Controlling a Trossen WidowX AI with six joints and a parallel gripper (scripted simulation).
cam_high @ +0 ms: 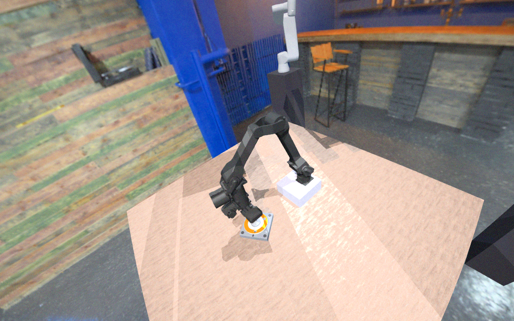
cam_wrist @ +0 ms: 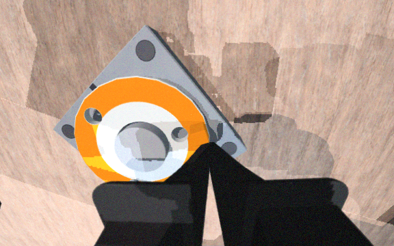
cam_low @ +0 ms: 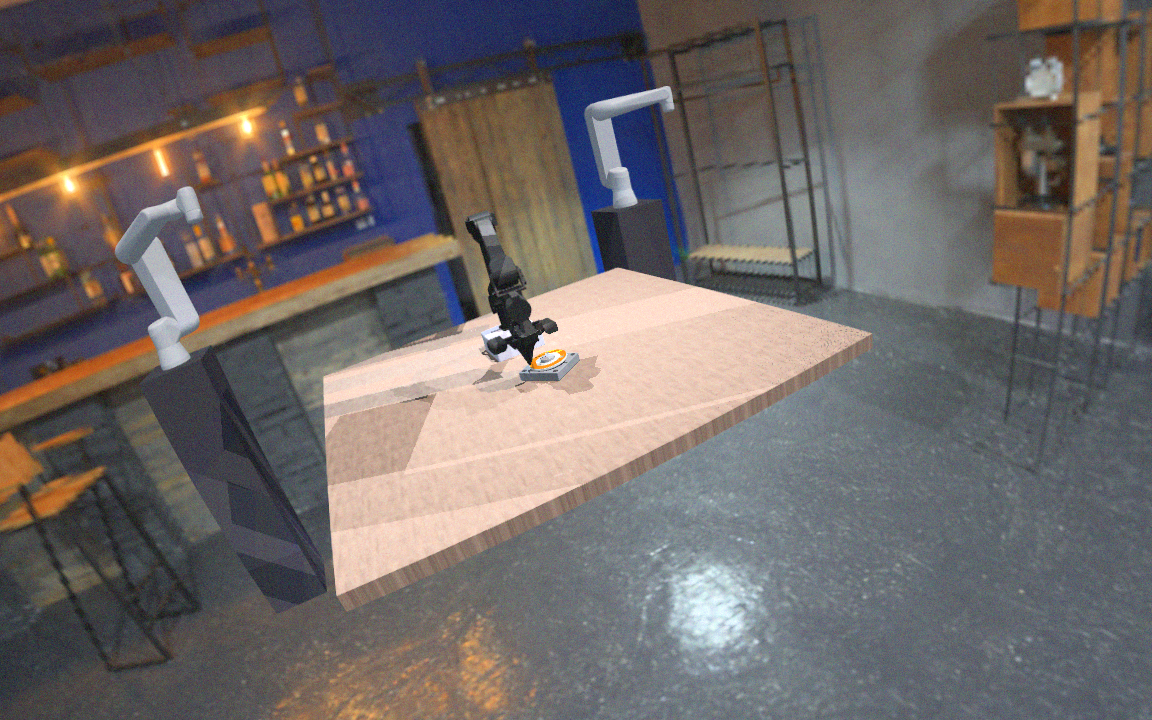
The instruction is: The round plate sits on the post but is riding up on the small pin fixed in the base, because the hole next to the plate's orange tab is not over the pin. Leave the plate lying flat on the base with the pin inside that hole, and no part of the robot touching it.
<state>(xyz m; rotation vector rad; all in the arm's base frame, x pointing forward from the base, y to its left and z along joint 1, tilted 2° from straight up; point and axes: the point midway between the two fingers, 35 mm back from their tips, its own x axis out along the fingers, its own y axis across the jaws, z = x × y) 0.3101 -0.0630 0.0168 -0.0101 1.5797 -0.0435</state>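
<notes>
The square grey base is 50 mm to the left of my gripper tip and 20 mm below it.
</notes>
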